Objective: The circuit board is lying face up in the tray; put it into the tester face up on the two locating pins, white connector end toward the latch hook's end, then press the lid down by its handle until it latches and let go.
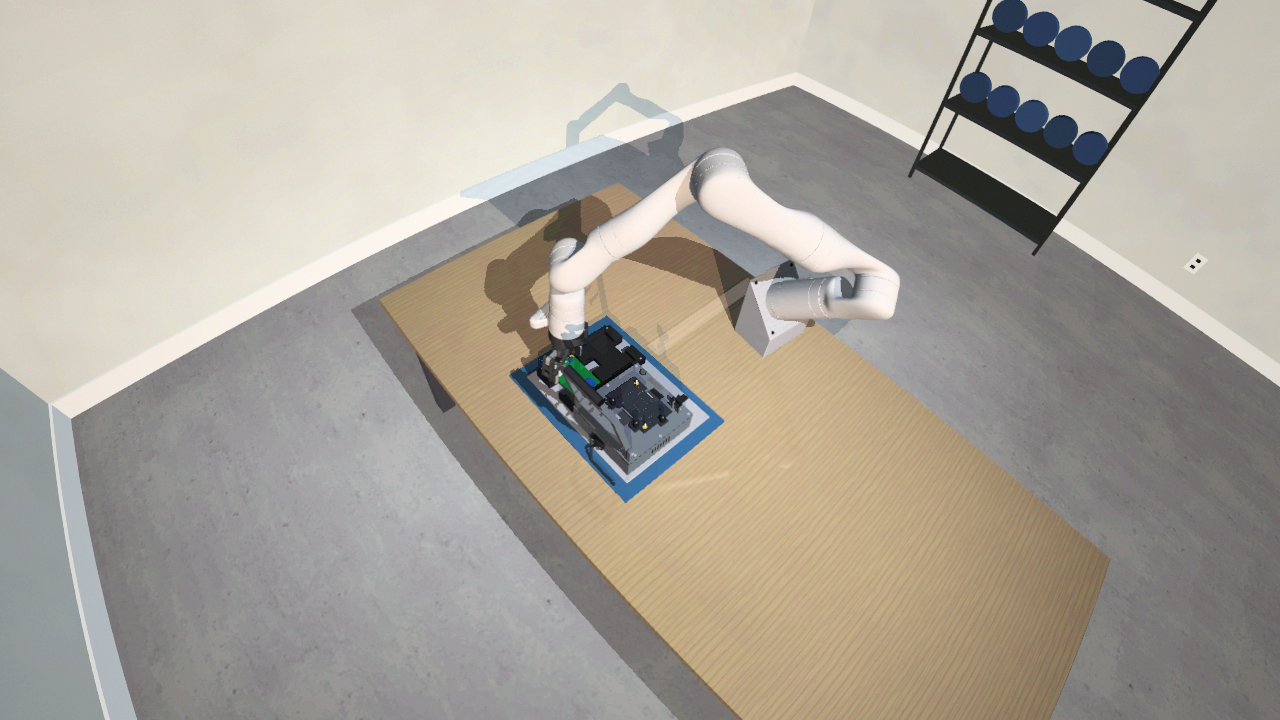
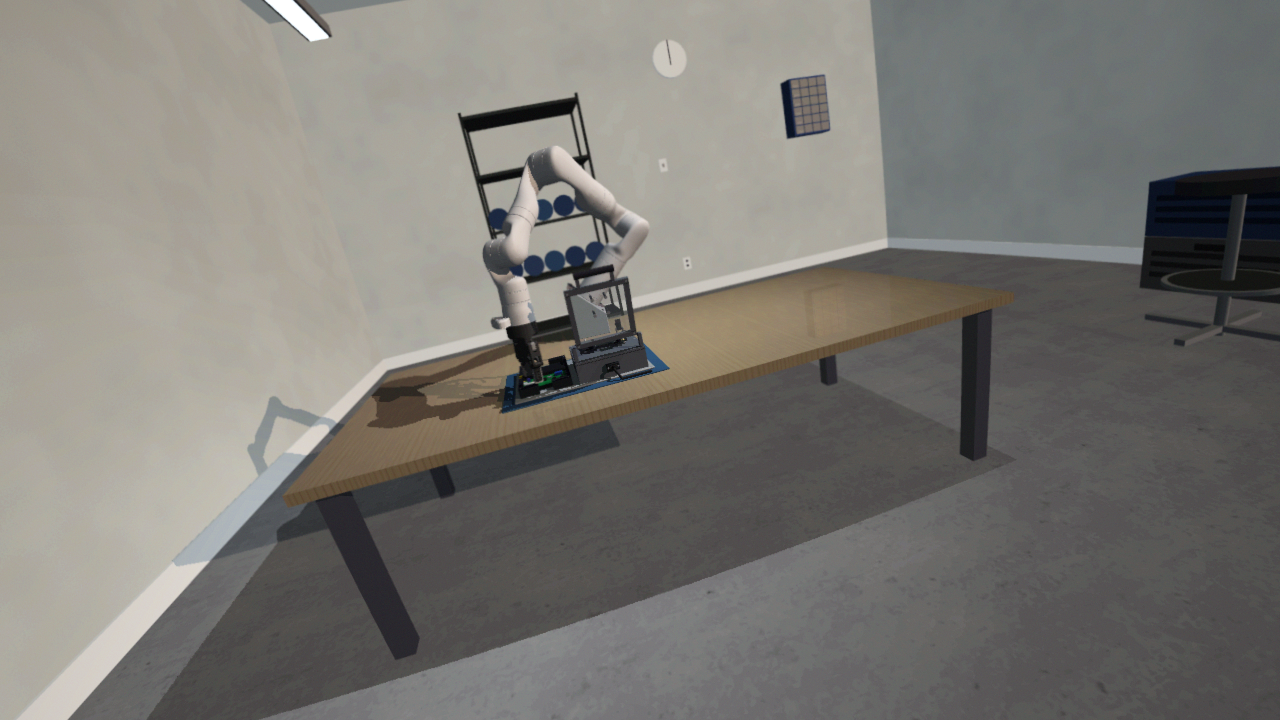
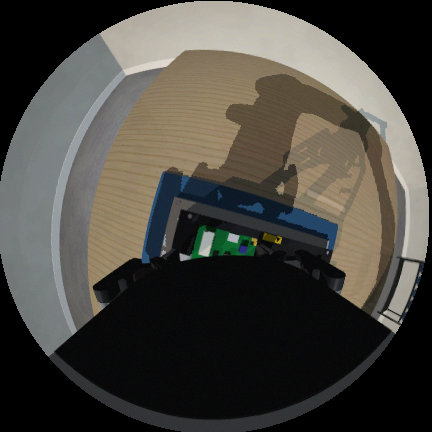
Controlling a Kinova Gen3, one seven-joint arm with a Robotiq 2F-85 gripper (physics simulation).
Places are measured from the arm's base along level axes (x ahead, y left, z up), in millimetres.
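Pixels of known places: gripper, fingertip midpoint: (image 2: 533, 379); arm's base, link origin: (image 1: 779, 301).
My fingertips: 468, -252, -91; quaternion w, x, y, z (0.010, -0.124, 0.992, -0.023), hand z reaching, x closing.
For each thing: its middle in the pictures, then the offset to it from my fingertips, as dx, dy, dz. "*": a spot on its surface instead. Level surfaces: height alone.
- grey-rimmed tray, surface spot: (image 3: 241, 220) * -22, -44, -25
- blue mat, surface height: dz -29
- grey tester, surface spot: (image 1: 640, 413) * -17, +218, +39
- long wooden table, surface height: dz -31
The green circuit board (image 1: 575, 370) (image 2: 537, 382) (image 3: 222, 243) lies face up in the grey-rimmed tray (image 3: 241, 220) at the left end of the blue mat (image 1: 666, 460) (image 2: 657, 362) (image 3: 157, 219). My gripper (image 1: 562, 356) (image 2: 529, 370) (image 3: 217, 255) is open and empty. It points straight down, low over the tray, with its fingers spread to either side of the board. The grey tester (image 1: 640, 413) (image 2: 609, 360) stands on the right part of the mat. Its clear lid (image 2: 595, 283) stands upright and open. The pins and the latch hook are too small to make out.
The mat lies near the far left end of a long wooden table (image 1: 850, 537) (image 2: 805, 313). The arm's grey base block (image 1: 765, 333) stands behind the tester. A black shelf rack (image 1: 985, 192) (image 2: 519, 115) with blue discs stands by the wall.
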